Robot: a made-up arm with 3 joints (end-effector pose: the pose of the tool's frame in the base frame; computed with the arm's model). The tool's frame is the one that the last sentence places. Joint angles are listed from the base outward.
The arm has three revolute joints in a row. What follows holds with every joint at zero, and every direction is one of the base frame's. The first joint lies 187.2 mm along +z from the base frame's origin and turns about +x. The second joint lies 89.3 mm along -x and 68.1 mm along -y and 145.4 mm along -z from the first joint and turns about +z. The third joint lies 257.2 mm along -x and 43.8 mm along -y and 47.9 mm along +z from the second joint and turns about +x. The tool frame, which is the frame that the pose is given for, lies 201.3 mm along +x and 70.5 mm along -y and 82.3 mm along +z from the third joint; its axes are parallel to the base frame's.
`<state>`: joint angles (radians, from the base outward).
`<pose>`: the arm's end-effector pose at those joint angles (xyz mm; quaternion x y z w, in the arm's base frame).
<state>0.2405 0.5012 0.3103</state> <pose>-72.9 -198.4 96.7 0.2634 0.0087 0.2478 0.9323</pose>
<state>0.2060 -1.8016 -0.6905</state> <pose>-121.0 -5.4 197.2 -0.1490 0.3397 -0.7064 0.6029</pose>
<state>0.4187 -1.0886 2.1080</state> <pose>-184.7 31.2 -18.0 0.8154 -0.3872 -0.3438 0.2589</pose>
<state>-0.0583 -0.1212 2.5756</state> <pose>-148.2 -101.3 -12.0 0.9499 -0.0586 -0.0152 0.3065</pose>
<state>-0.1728 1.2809 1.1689</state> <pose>35.7 -183.7 87.1 0.3830 0.3715 0.4681 0.7044</pose>
